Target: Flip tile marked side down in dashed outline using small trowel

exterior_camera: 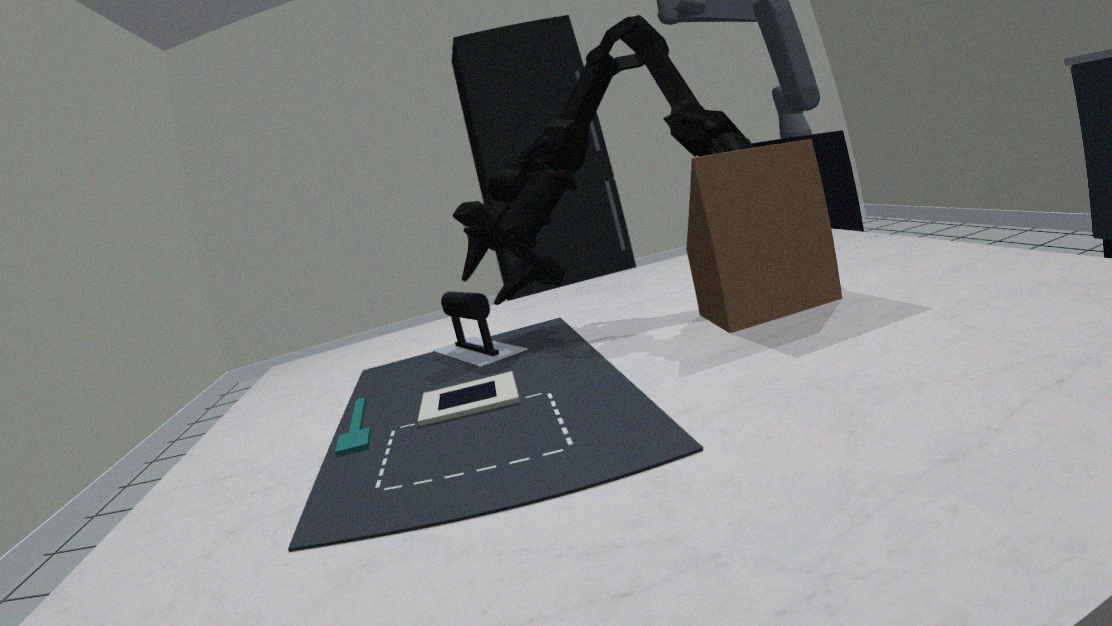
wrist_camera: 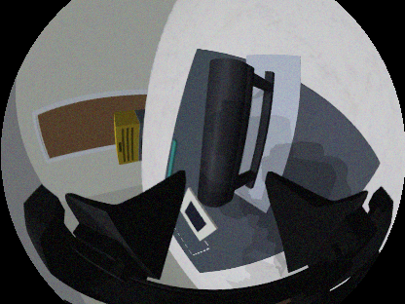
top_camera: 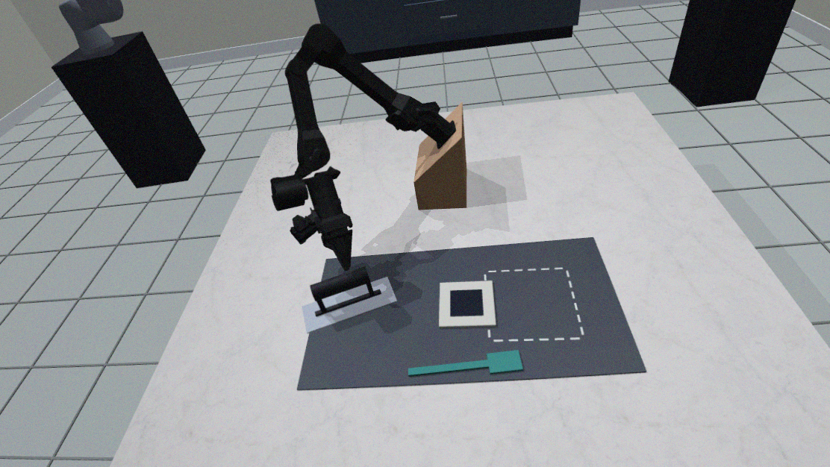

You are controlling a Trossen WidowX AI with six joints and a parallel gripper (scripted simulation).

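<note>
The trowel is 5 cm below my gripper tip and 2 cm ahead of it. From my gripper tip the other things lie so: dark mat (23 cm to the left, 10 cm below, 7 cm ahead); tile (24 cm to the left, 8 cm below, 6 cm ahead); teal flat tool (24 cm to the left, 21 cm ahead, 8 cm below).
</note>
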